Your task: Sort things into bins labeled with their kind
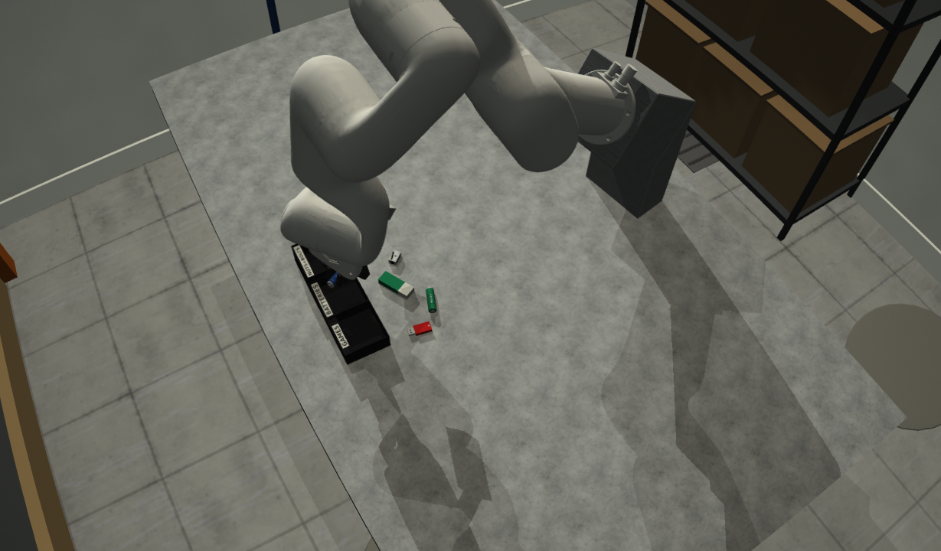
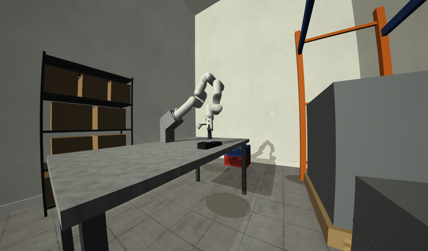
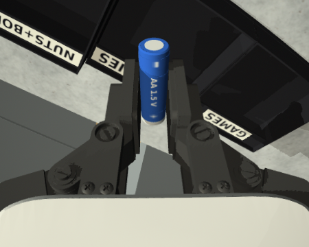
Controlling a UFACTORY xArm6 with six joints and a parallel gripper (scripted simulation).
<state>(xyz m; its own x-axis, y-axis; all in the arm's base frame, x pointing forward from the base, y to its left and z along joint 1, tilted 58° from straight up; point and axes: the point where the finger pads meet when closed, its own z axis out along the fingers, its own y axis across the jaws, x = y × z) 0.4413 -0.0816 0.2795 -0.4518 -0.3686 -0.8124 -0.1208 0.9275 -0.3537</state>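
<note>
My hand is 2 cm above the blue battery. The rest, counted from my hand: black cube 9 cm to the right, 8 cm below; then black three-compartment bin 7 cm below, 1 cm ahead; then white cartridge 10 cm behind, 8 cm below, 2 cm to the left.
</note>
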